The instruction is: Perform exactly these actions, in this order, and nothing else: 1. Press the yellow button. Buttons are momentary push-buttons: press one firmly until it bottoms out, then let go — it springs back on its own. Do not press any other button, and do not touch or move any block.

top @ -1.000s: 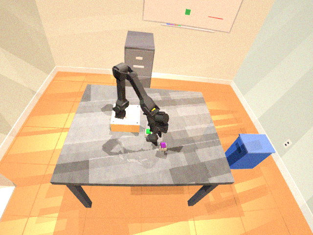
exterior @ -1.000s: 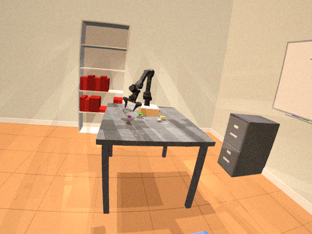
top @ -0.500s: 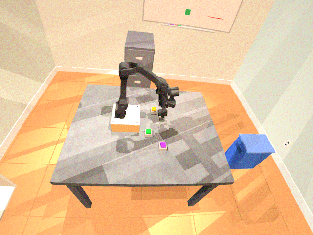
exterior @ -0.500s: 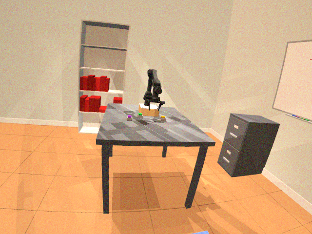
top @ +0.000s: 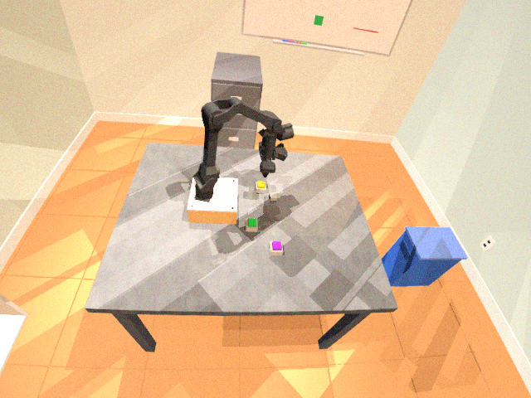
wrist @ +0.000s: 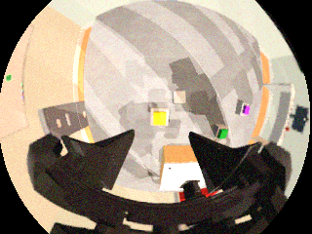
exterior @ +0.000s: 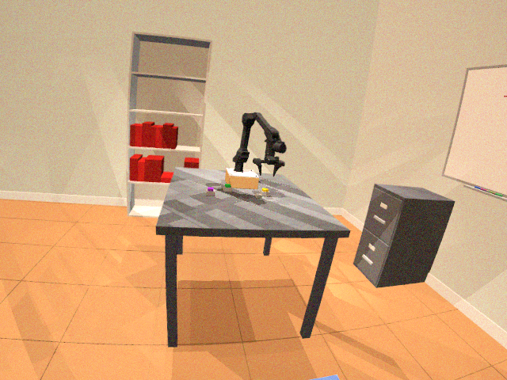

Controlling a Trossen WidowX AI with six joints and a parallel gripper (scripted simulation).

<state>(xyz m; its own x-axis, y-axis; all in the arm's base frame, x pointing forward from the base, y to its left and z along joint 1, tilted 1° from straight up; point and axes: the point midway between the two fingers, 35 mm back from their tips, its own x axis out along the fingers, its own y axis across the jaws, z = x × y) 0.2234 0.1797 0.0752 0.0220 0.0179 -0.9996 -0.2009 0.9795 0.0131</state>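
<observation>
My gripper tip is 9 cm above the yellow button. Also, from my gripper tip: magenta button: 11 cm ahead, 32 cm to the right, 9 cm below; green button: 1 cm behind, 23 cm to the right, 9 cm below.
</observation>
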